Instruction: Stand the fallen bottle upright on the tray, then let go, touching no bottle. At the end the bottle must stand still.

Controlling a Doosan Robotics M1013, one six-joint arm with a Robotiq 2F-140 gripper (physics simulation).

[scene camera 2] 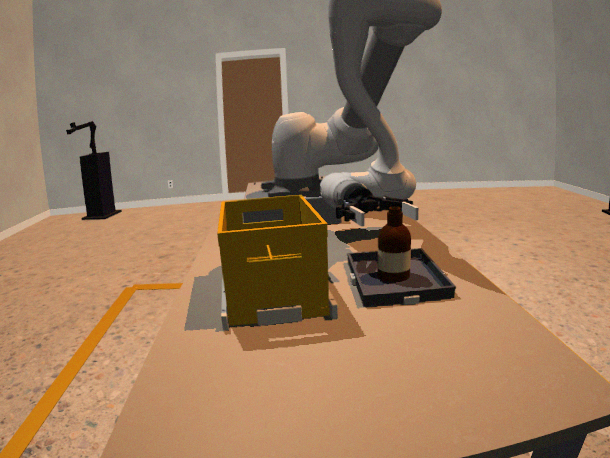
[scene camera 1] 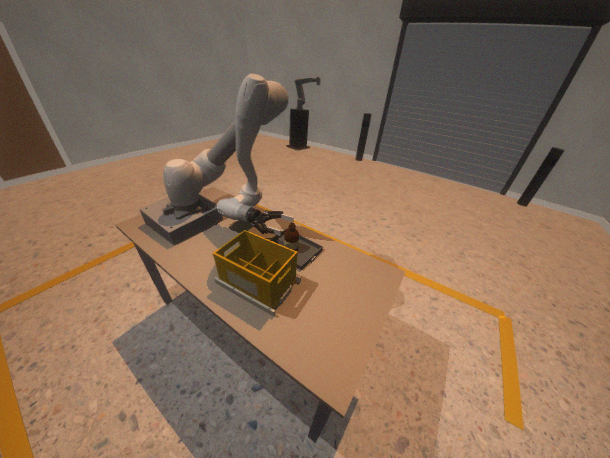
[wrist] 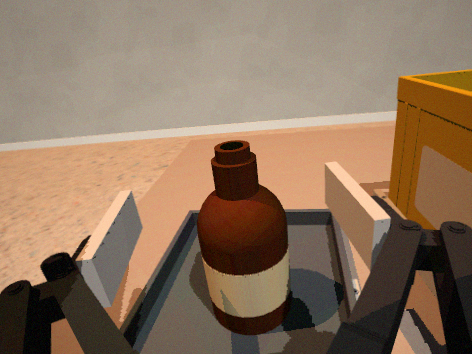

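Seen in the pictures: gripper, fingertip midpoint: (scene camera 2: 391,216) (scene camera 1: 287,226) (wrist: 230,196); arm's base, origin of the base link: (scene camera 2: 297,189) (scene camera 1: 187,207).
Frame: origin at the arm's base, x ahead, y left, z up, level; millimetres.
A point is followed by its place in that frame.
Observation:
The brown bottle (scene camera 1: 292,237) @[x 613, y 282, z 6 mm] (scene camera 2: 394,250) @[x 621, y 300, z -20 mm] (wrist: 243,240) @[x 552, y 289, z 4 mm] with a cream label stands upright on its base on the dark tray (scene camera 1: 311,257) @[x 717, y 317, z -73 mm] (scene camera 2: 380,299) @[x 724, y 268, z -84 mm] (wrist: 310,216) @[x 719, y 265, z -79 mm]. My gripper (scene camera 1: 282,225) @[x 556, y 296, z 36 mm] (scene camera 2: 383,213) @[x 556, y 296, z 36 mm] is wide open and empty, pointing roughly level at the bottle from the robot's side. In scene camera 2 its pads are behind the bottle, at about neck height. In the wrist view the bottle shows between the two pads but beyond them, with a gap on each side, and no pad appears to touch it.
A yellow crate (scene camera 1: 282,287) @[x 797, y 70, z -29 mm] (scene camera 2: 275,282) @[x 792, y 83, z -20 mm] (wrist: 435,120) @[x 692, y 150, z 49 mm] with inner dividers stands beside the tray on the table (scene camera 1: 345,320) @[x 1036, y 186, z -97 mm] (scene camera 2: 375,380) @[x 973, y 257, z -97 mm], held by low pale blocks at its base. It rises to the right in the wrist view. The robot base (scene camera 1: 175,225) @[x 132, y -112, z -11 mm] is at the table's far end.

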